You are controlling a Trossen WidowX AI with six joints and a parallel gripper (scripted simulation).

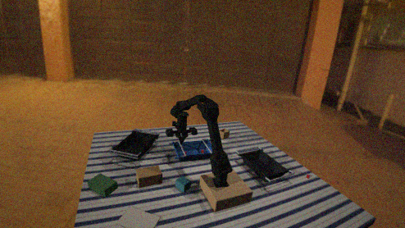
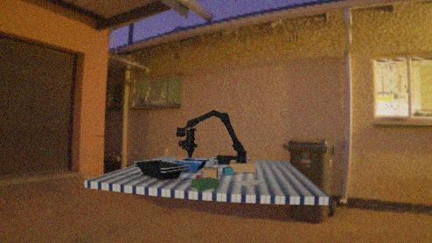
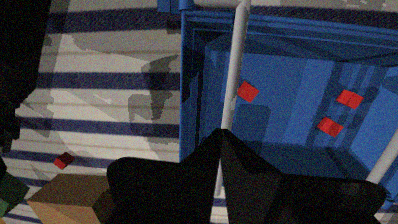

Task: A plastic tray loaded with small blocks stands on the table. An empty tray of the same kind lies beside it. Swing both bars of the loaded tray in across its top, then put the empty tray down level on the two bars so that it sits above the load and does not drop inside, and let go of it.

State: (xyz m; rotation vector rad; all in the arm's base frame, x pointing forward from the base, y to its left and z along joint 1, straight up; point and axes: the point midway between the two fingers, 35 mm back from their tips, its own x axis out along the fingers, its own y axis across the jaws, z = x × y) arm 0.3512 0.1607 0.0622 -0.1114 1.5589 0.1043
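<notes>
My gripper tip is now 480 mm to the left of the dark tray, 190 mm past it and 40 mm above it. The rest, counted from my gripper tip: teal cube 300 mm behind, 70 mm below, 10 mm to the left; then red block 360 mm ahead, 80 mm below, 70 mm to the right; then tan block 230 mm behind, 190 mm to the left, 60 mm below.
</notes>
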